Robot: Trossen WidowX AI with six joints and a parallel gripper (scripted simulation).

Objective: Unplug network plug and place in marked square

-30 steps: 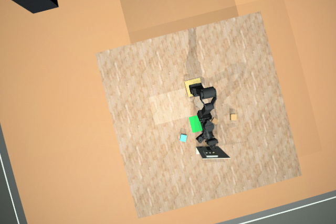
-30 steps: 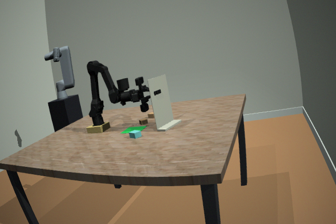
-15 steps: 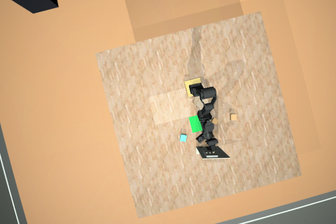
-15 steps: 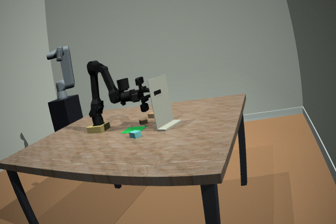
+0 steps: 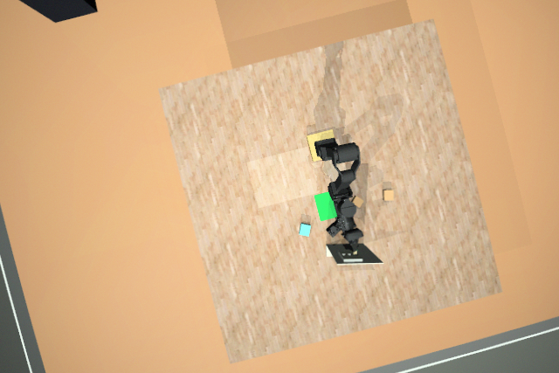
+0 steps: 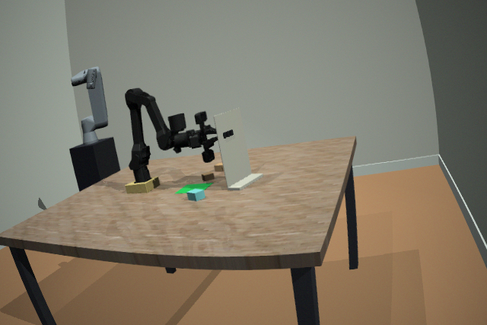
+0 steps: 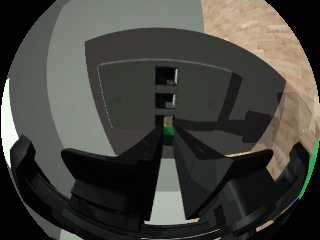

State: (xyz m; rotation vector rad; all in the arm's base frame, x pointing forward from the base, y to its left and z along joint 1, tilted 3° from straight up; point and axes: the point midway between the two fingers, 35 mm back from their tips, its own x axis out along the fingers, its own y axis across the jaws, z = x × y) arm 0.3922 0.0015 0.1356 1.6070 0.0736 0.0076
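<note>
My gripper tip is 160 mm past the marked green square, 30 mm to the left of it and 190 mm above it. From my gripper tip the other things lie so: tan network plug: 10 mm ahead; upright panel: 30 mm ahead, 20 mm to the right, 70 mm below; cyan block: 90 mm behind, 170 mm to the right, 180 mm below.
</note>
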